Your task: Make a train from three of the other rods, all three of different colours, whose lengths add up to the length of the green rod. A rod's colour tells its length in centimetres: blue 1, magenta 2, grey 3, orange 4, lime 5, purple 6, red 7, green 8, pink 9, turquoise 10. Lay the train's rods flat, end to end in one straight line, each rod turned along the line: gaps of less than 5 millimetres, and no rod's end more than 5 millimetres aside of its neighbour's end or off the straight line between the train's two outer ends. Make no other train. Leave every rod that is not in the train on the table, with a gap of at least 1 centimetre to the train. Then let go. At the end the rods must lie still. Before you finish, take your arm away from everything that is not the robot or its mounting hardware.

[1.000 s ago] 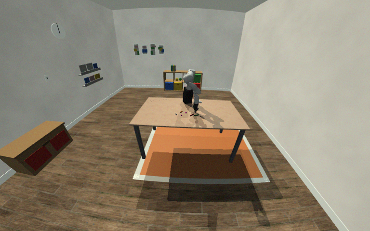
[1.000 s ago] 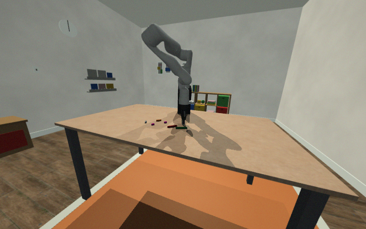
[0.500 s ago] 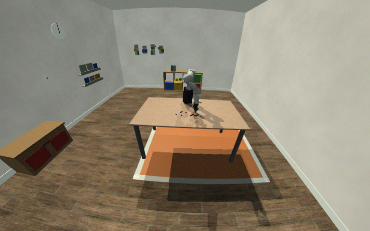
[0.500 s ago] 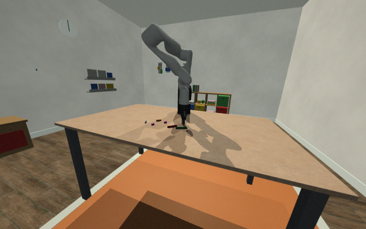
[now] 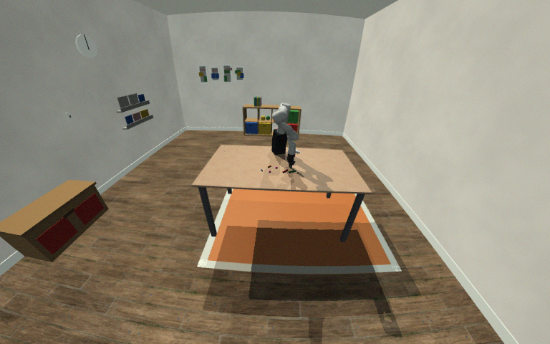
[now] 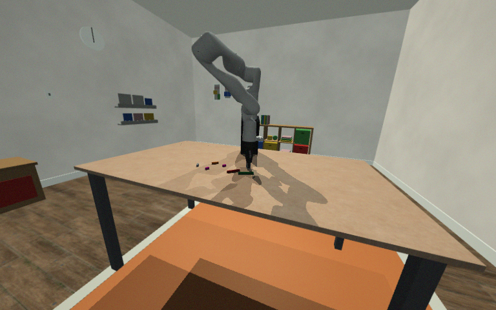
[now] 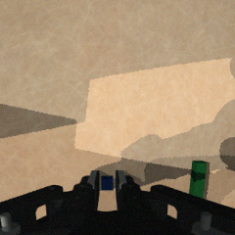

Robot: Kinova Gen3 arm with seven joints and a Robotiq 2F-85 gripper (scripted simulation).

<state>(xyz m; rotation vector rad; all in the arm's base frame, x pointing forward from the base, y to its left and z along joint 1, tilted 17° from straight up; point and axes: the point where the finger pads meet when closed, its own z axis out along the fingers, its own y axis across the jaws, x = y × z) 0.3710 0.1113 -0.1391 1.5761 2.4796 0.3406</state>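
Right now my hand is 2 cm above the blue rod. Also, from my hand: green rod (8 cm ahead, 1 cm to the left, 2 cm below); red rod (8 cm ahead, 6 cm to the right, 2 cm below); orange rod (21 cm to the right, 2 cm below).
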